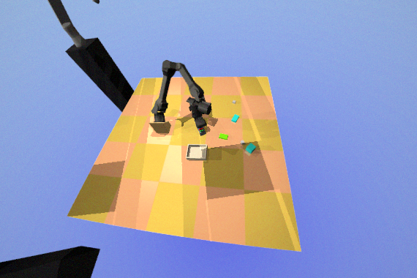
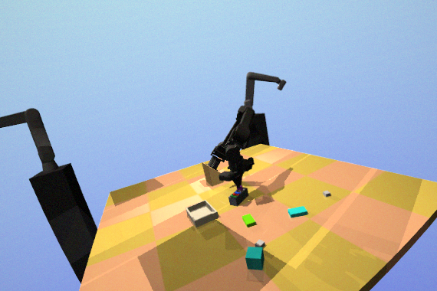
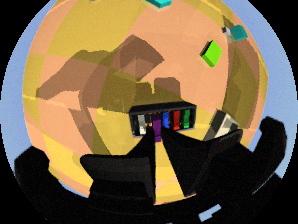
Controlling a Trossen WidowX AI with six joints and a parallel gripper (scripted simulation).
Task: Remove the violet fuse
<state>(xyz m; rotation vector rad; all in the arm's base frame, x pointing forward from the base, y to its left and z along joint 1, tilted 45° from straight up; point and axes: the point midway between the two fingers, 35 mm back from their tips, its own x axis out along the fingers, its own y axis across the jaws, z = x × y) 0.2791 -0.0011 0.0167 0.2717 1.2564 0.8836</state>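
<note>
Now: the pale tray 200 mm to the right of my gripper tip and 60 mm below it. The rest, counted from my gripper tip: violet fuse (10 mm below); green flat block (180 mm ahead, 80 mm to the right, 50 mm below); cyan flat block (260 mm ahead, 90 mm to the left, 50 mm below).
</note>
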